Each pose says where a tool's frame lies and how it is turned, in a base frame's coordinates. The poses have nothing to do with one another.
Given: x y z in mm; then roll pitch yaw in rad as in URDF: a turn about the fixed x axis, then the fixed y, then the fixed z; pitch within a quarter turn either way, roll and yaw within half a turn.
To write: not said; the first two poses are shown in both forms.
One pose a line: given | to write
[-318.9 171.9 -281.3 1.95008 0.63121 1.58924] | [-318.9 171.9 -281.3 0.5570 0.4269 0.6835 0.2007]
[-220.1 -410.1 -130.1 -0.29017 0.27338 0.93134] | [-220.1 -410.1 -130.1 0.8670 -0.1885 0.0562 0.4578]
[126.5 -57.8 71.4 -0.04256 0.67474 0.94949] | [126.5 -57.8 71.4 0.8359 -0.1691 0.2852 0.4375]
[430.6 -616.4 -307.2 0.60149 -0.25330 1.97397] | [430.6 -616.4 -307.2 0.4910 0.2626 0.1787 0.8112]
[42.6 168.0 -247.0 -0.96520 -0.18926 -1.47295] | [42.6 168.0 -247.0 0.6238 -0.3985 0.2483 -0.6248]
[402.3 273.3 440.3 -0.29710 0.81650 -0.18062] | [402.3 273.3 440.3 0.9093 -0.0999 0.4033 -0.0233]
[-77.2 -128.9 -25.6 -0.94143 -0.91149 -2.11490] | [-77.2 -128.9 -25.6 0.2191 -0.5417 0.1621 -0.7952]
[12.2 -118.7 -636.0 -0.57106 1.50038 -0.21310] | [12.2 -118.7 -636.0 0.7184 -0.1353 0.6724 0.1163]
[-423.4 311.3 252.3 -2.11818 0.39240 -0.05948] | [-423.4 311.3 252.3 0.4851 -0.8520 0.1208 0.1556]
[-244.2 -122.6 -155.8 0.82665 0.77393 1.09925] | [-244.2 -122.6 -155.8 0.8024 0.1366 0.4890 0.3138]
